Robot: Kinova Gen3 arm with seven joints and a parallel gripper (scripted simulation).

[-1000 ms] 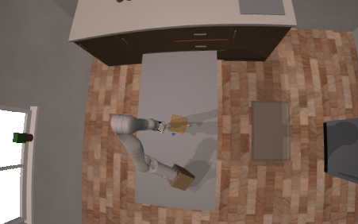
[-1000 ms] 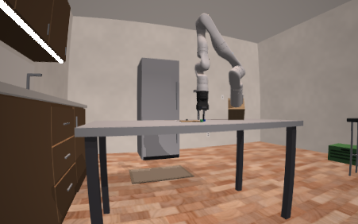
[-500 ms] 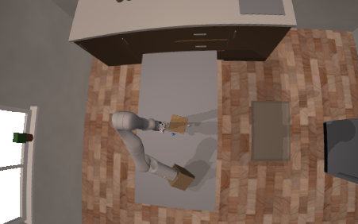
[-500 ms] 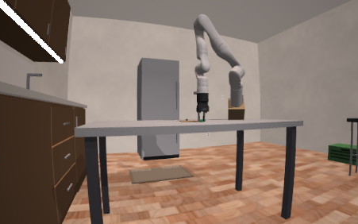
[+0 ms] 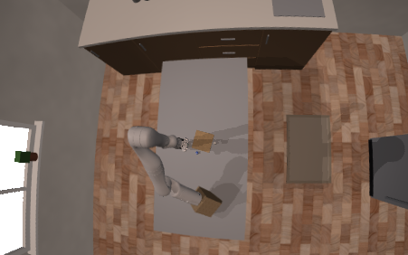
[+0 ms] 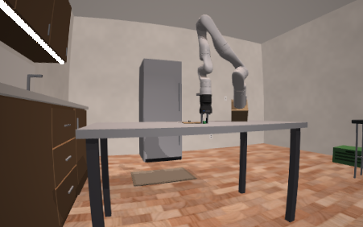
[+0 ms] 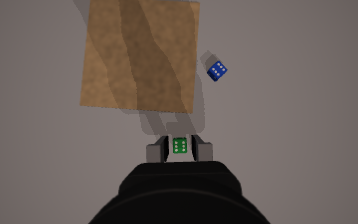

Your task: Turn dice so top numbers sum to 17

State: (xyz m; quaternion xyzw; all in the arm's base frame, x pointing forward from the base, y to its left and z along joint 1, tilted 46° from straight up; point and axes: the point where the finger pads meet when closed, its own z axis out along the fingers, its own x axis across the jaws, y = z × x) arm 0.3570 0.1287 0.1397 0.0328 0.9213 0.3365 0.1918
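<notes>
The green die is 1 cm below my hand. Round my hand: white die: 6 cm ahead, 20 cm to the right, 1 cm below; tan mat: 5 cm ahead, 11 cm to the right, 2 cm below; blue die: 4 cm behind, 9 cm to the right, 1 cm below.
</notes>
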